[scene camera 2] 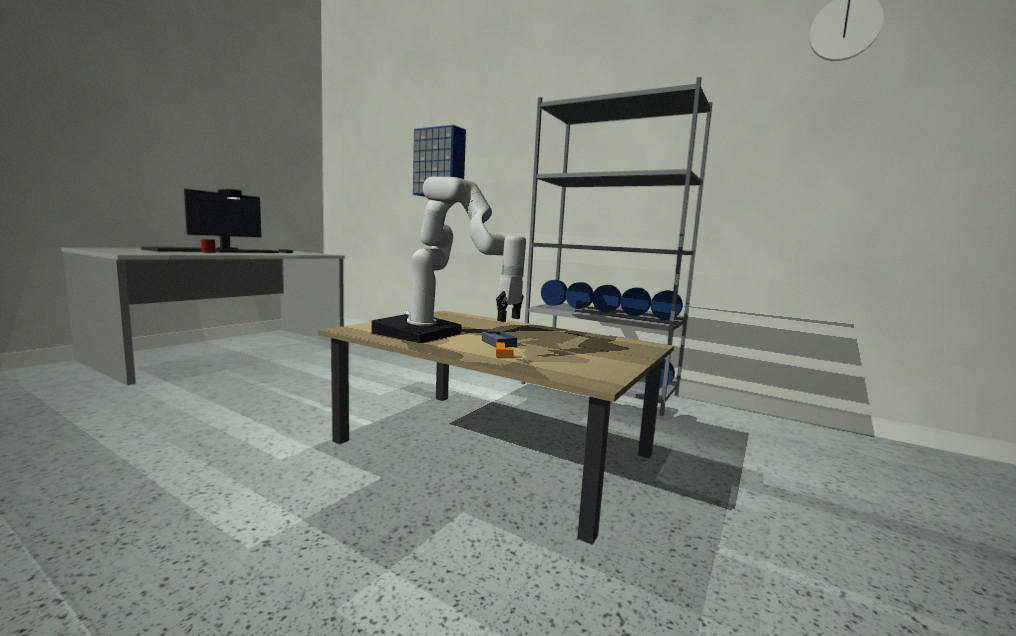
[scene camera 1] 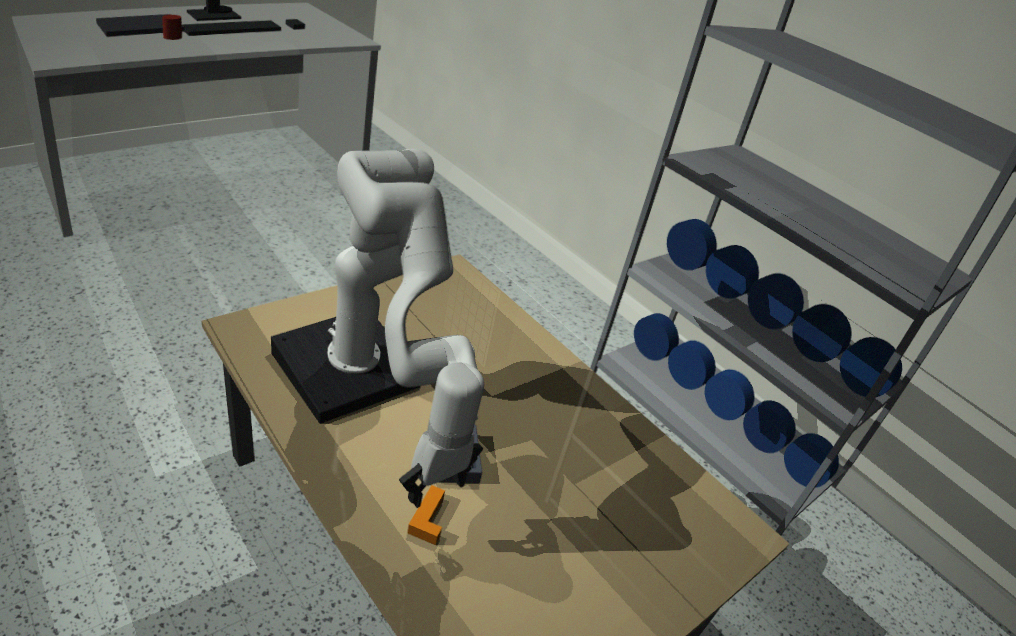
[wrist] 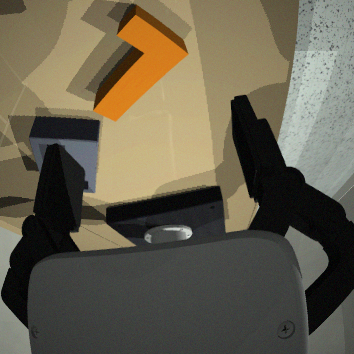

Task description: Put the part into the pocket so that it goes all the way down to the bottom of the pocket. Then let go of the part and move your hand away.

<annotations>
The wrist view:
my gripper: 144, 135
orange L-shaped part: 157, 49, on the table
pocket block: 79, 137
</annotations>
